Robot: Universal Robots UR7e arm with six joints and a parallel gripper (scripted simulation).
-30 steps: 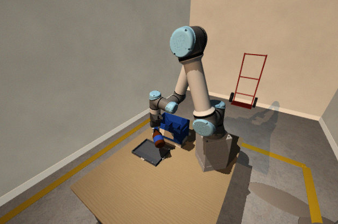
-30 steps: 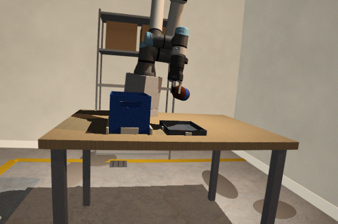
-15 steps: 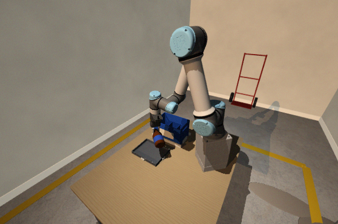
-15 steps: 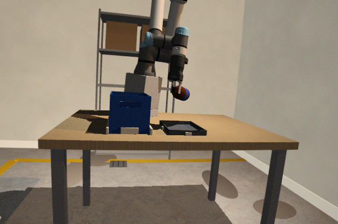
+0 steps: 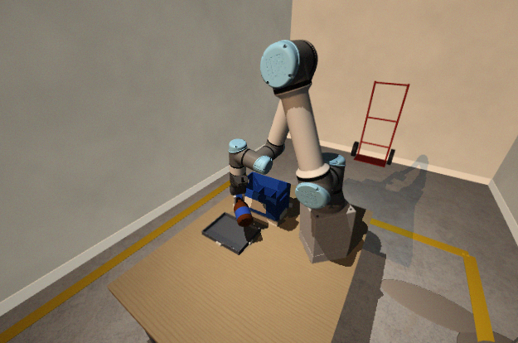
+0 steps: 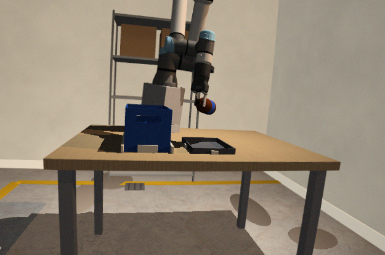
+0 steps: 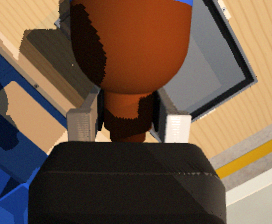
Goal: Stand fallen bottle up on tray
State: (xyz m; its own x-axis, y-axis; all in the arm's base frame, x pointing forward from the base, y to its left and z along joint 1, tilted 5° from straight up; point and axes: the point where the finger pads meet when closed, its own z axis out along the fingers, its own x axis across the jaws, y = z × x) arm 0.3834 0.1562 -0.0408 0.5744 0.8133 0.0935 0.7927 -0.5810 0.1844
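The brown bottle lies 40 mm behind my hand, 30 mm to the left of it and 10 mm below it. Round my hand: tray 190 mm below, 40 mm to the left, 30 mm ahead; then blue crate 240 mm to the right, 120 mm below, 30 mm ahead.
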